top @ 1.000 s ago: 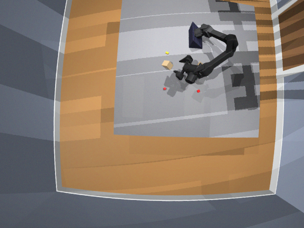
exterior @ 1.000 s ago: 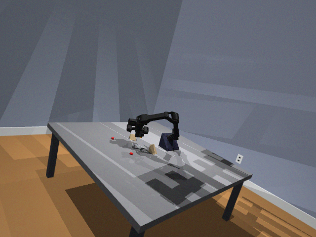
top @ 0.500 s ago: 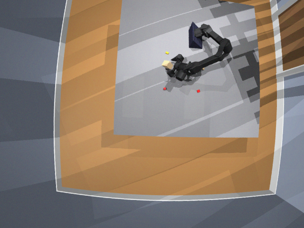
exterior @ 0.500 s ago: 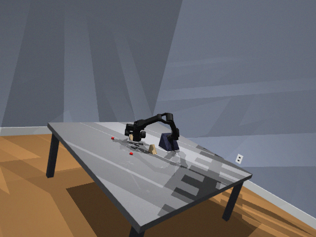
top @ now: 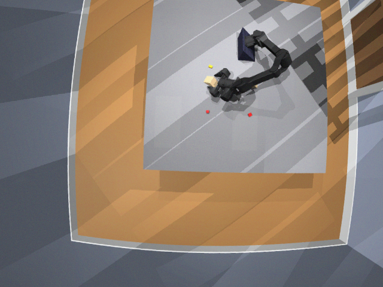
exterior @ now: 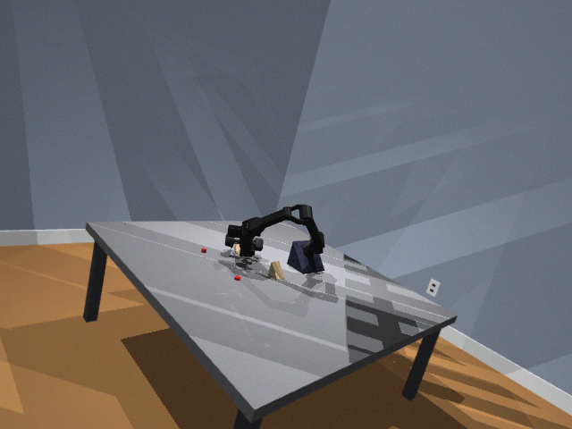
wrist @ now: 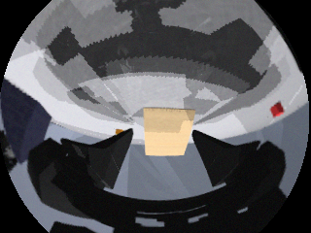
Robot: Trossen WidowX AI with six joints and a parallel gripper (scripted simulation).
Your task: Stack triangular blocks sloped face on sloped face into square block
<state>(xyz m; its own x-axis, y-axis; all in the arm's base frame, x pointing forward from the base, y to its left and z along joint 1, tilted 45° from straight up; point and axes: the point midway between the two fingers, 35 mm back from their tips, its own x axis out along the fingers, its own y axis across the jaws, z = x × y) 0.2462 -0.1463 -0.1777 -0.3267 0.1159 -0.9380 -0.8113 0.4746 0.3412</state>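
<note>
Right now the small orange piece is 11 cm behind my gripper tip, 1 cm to the left of it and 1 cm below it.
</note>
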